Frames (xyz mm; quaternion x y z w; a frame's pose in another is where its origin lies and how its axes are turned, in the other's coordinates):
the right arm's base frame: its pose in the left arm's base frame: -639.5 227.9 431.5 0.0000 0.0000 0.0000 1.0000
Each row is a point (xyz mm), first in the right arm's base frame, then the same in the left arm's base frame.
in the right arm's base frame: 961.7 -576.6 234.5
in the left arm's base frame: 322.2 -348.7 666.0
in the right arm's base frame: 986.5 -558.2 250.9
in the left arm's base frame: 347.0 -330.3 682.4
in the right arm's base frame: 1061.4 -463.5 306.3
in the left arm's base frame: 421.9 -235.6 737.8
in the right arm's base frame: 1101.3 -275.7 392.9
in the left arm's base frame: 461.8 -47.8 824.4
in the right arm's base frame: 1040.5 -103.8 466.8
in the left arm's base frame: 401.0 124.1 898.3
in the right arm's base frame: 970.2 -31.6 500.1
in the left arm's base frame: 330.7 196.3 931.6
